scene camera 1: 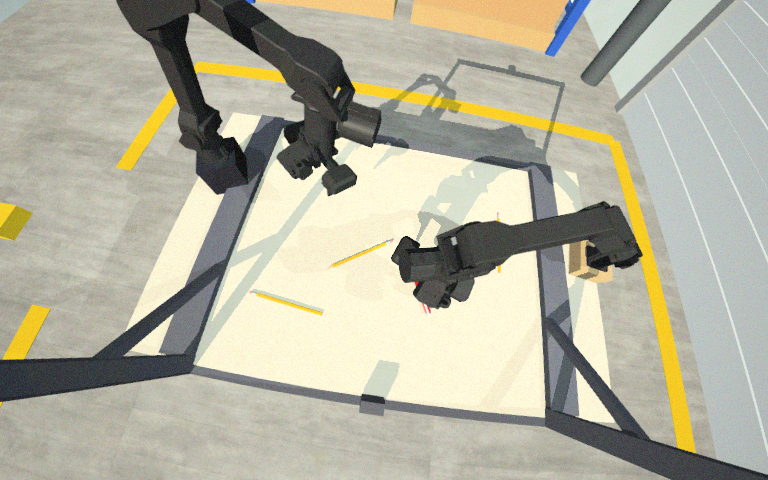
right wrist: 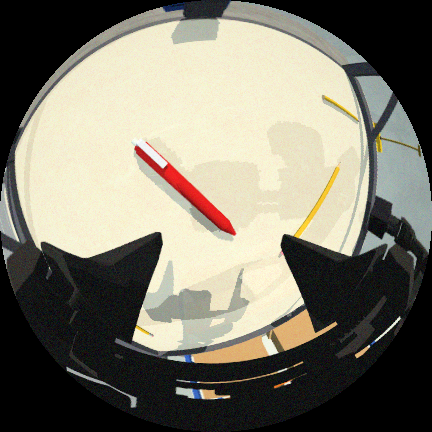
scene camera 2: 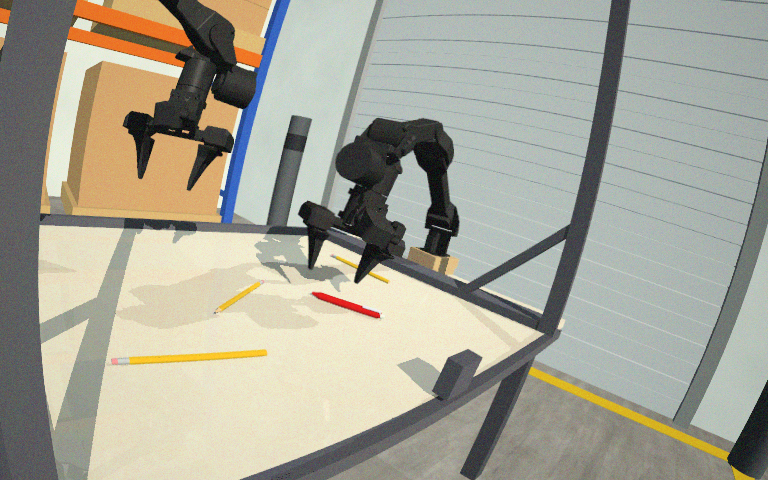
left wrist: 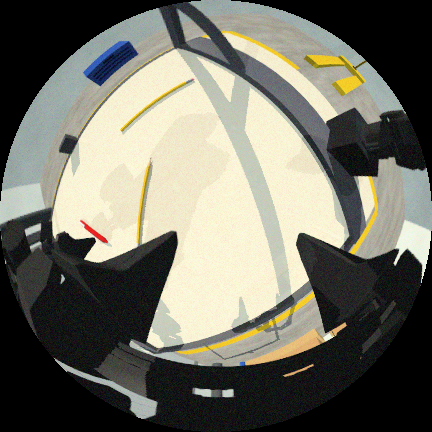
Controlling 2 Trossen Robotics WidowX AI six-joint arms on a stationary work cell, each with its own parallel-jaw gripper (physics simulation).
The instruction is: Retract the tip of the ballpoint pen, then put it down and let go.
Observation:
My left gripper is open, with nothing in its grasp. Further things: my right gripper, a grey block, a tan block and a dark frame.
My left gripper also shows in scene camera 1 and in the left wrist view. My right gripper is seen too in scene camera 1, in the right wrist view and in the left wrist view.

